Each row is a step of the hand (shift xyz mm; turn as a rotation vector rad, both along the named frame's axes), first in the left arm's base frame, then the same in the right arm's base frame.
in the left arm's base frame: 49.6 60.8 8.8 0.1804 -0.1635 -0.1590
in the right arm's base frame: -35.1 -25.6 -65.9 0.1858 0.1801 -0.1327
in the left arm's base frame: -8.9 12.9 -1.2 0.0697 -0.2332 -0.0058
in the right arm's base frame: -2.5 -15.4 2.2 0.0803 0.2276 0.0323
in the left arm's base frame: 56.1 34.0 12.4 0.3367 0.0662 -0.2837
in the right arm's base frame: -29.7 1.0 -59.8 0.2031 0.0270 -0.3953
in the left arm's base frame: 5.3 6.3 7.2 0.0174 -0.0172 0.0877
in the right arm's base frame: -9.5 -0.9 -5.3 -0.0773 0.0459 0.0144
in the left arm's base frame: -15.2 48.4 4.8 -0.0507 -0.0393 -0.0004
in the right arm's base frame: -19.9 -46.6 -5.1 0.0199 0.0092 0.0603
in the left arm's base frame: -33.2 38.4 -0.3 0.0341 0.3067 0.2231
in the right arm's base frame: -9.7 -48.0 13.4 -0.3196 -0.1830 -0.0969
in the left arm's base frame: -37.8 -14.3 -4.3 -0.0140 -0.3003 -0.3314
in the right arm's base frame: 13.2 -6.8 37.8 0.4157 0.1583 0.0487
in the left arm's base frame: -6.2 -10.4 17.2 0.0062 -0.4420 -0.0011
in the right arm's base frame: -11.6 10.4 14.1 0.1569 0.3748 0.1741
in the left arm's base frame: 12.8 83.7 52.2 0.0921 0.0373 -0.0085
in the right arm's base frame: -79.5 -50.6 -31.8 -0.0154 0.0096 -0.0981
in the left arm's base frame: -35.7 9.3 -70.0 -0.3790 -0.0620 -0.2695
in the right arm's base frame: 65.6 -43.2 9.4 0.3139 -0.1973 0.2875
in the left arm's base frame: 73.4 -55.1 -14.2 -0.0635 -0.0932 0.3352
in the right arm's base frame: 24.6 77.1 -45.6 -0.2713 0.1377 0.1803
